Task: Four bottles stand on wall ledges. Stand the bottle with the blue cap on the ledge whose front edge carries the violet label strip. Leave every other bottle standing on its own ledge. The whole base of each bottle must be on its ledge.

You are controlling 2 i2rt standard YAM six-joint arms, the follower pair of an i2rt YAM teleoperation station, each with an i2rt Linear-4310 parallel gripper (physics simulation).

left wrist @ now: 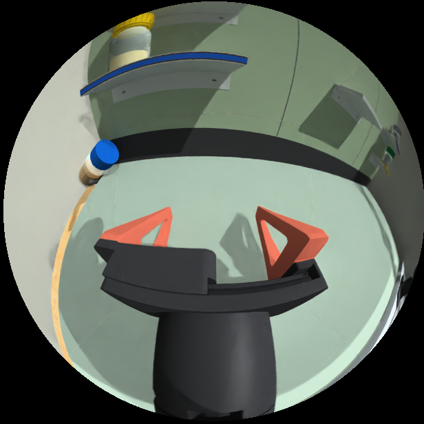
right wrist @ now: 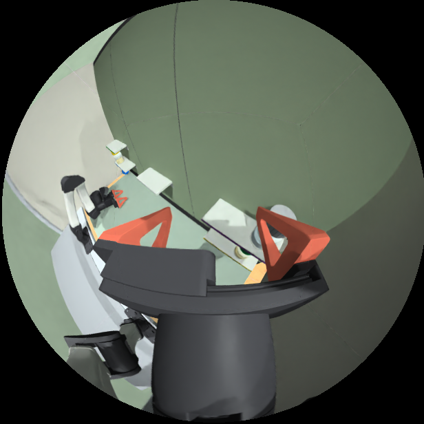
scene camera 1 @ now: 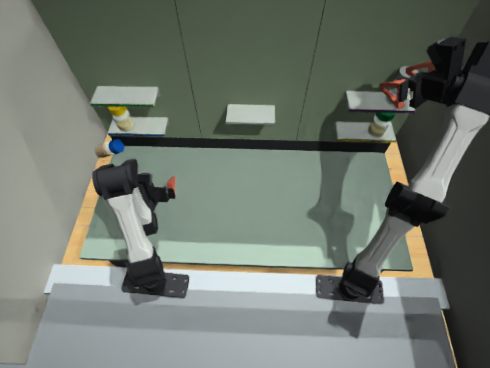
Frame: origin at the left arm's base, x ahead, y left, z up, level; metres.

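Seen in the pictures: left gripper, fingertip midpoint: (scene camera 1: 162, 176); right gripper, fingertip midpoint: (scene camera 1: 393, 78); left arm's base at its link origin: (scene camera 1: 156, 283); right arm's base at its link origin: (scene camera 1: 348, 289).
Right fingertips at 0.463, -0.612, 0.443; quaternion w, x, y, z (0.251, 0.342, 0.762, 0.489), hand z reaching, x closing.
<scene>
Offsets run from my right fingertips to a thing's middle, as dx, dy, dz. "pt": to the spot under its first point. Level surfaces: height alone.
The blue-capped bottle @[+0.033, +0.927, -0.437] (scene camera 1: 110, 147) (left wrist: 100, 159) is tilted at the left wall, below the ledges, by the wooden table edge. The violet-strip ledge @[+0.084, -0.034, -0.157] (scene camera 1: 361, 101) (right wrist: 220, 212) is at the upper right in scene camera 1. A grey-capped bottle @[pt +0.087, -0.064, -0.046] (scene camera 1: 404, 72) (right wrist: 284, 212) is at that ledge, partly hidden by a right finger. The green-capped bottle @[+0.082, -0.070, -0.239] (scene camera 1: 378, 127) (right wrist: 240, 251) stands on the yellow-strip ledge @[+0.084, -0.034, -0.297] (scene camera 1: 352, 131). The yellow-capped bottle @[+0.031, +0.803, -0.239] (scene camera 1: 121, 120) (left wrist: 130, 47) stands on the blue-strip ledge @[+0.040, +0.765, -0.297] (scene camera 1: 150, 126). My left gripper (left wrist: 213, 211) is open above the mat. My right gripper (right wrist: 213, 211) is open near the violet-strip ledge.
A green-strip ledge @[+0.040, +0.765, -0.157] (scene camera 1: 125, 95) sits above the yellow-capped bottle. A middle ledge @[+0.062, +0.365, -0.227] (scene camera 1: 250, 115) (right wrist: 154, 181) is on the back wall. A dark strip (scene camera 1: 250, 144) (left wrist: 200, 141) runs along the back of the green mat @[dz -0.465] (scene camera 1: 250, 200). Side walls rise close beside the ledges.
</scene>
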